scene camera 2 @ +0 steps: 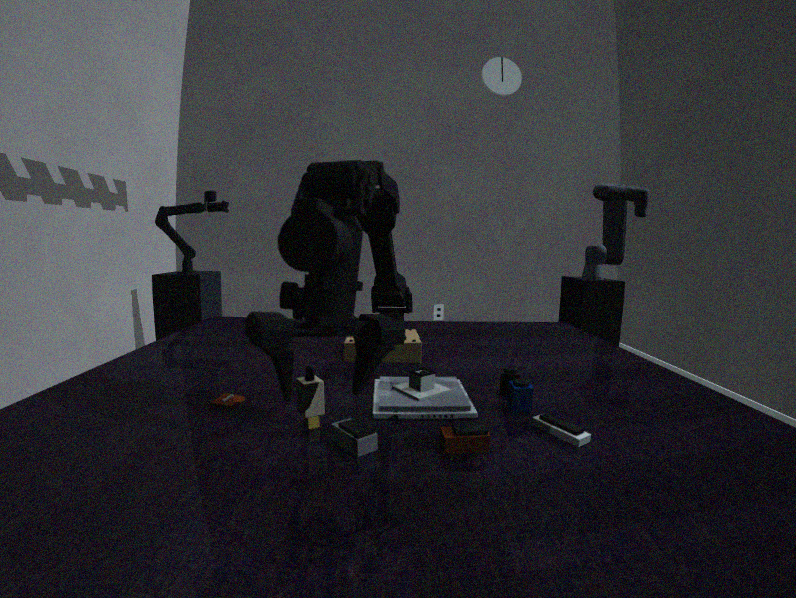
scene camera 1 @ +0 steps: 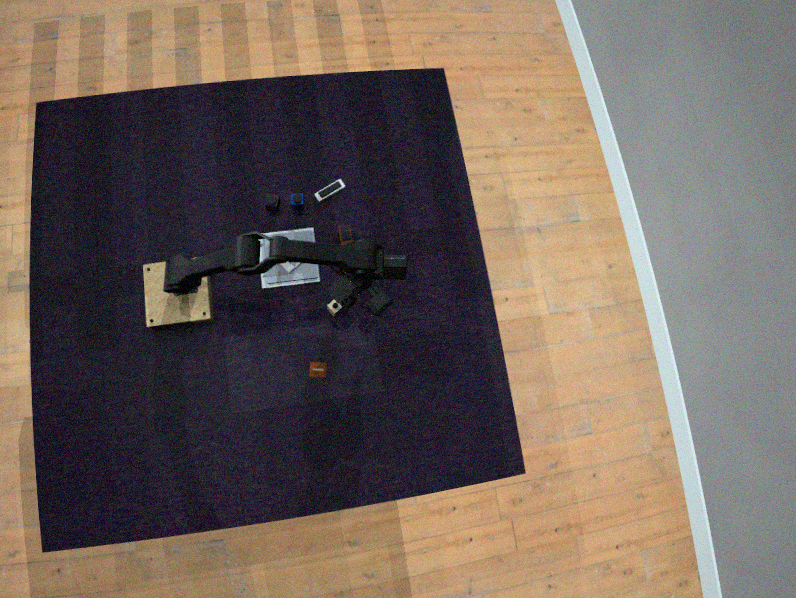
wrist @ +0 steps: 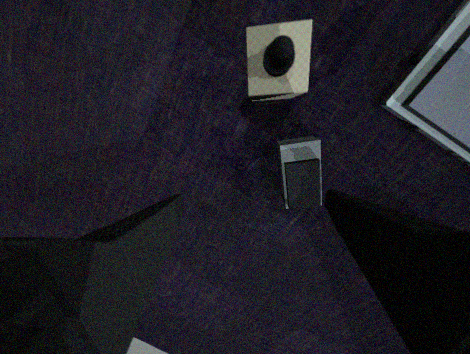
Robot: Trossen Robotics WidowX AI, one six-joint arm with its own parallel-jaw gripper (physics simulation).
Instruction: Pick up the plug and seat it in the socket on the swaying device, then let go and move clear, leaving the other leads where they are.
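Observation:
The plug point(scene camera 1: 333, 306) point(scene camera 2: 316, 404) point(wrist: 301, 67) has a cream block body with a black stub on top and a yellow lower end in scene camera 2. It stands upright on the dark mat. My gripper point(scene camera 1: 361, 303) point(scene camera 2: 323, 393) point(wrist: 253, 198) is open, pointing down near the plug; in the wrist view the plug lies beyond the fingertips, not between them. The swaying device point(scene camera 1: 307, 233) point(scene camera 2: 386, 414) point(wrist: 395, 103) is a grey-white slab. A small pale socket block point(scene camera 2: 421, 381) sits on its diamond plate; the arm mostly hides this from above.
A grey block point(scene camera 2: 364, 444) point(wrist: 302, 184) with a dark top lies near the gripper. An orange block point(scene camera 1: 345, 233) point(scene camera 2: 465, 440), blue block point(scene camera 1: 296, 199) point(scene camera 2: 521, 397), black block point(scene camera 1: 272, 202), white bar point(scene camera 1: 318, 195) point(scene camera 2: 582, 439) and flat orange piece point(scene camera 1: 317, 369) point(scene camera 2: 229, 399) lie around.

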